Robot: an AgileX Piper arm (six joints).
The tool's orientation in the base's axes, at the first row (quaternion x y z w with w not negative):
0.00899 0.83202 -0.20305 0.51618
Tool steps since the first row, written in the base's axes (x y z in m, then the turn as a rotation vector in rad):
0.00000 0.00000 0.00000 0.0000 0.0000 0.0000
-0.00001 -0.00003 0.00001 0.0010 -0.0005 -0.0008
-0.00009 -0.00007 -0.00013 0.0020 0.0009 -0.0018
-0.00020 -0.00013 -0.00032 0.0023 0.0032 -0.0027
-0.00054 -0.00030 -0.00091 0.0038 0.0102 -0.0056
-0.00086 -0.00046 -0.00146 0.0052 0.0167 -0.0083
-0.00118 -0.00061 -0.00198 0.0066 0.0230 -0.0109
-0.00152 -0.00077 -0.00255 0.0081 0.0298 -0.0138
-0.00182 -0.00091 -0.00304 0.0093 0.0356 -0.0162
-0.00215 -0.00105 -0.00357 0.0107 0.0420 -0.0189
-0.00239 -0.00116 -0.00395 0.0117 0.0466 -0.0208
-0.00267 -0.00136 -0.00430 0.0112 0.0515 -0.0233
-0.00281 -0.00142 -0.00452 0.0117 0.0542 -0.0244
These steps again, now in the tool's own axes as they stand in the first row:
0.00000 0.00000 0.00000 0.0000 0.0000 0.0000
0.00000 -0.00003 0.00000 0.0003 0.0000 0.0013
0.00017 -0.00004 0.00000 0.0004 0.0019 0.0021
0.00039 -0.00006 0.00000 0.0006 0.0043 0.0019
0.00110 -0.00010 -0.00001 0.0011 0.0121 0.0019
0.00175 -0.00014 -0.00001 0.0015 0.0192 0.0018
0.00238 -0.00017 -0.00004 0.0018 0.0262 0.0019
0.00306 -0.00021 -0.00005 0.0023 0.0337 0.0019
0.00365 -0.00024 -0.00007 0.0027 0.0401 0.0018
0.00429 -0.00027 -0.00010 0.0031 0.0471 0.0018
0.00475 -0.00030 -0.00012 0.0034 0.0522 0.0018
0.00522 -0.00043 -0.00016 0.0048 0.0574 0.0007
0.00549 -0.00045 -0.00017 0.0050 0.0604 0.0006

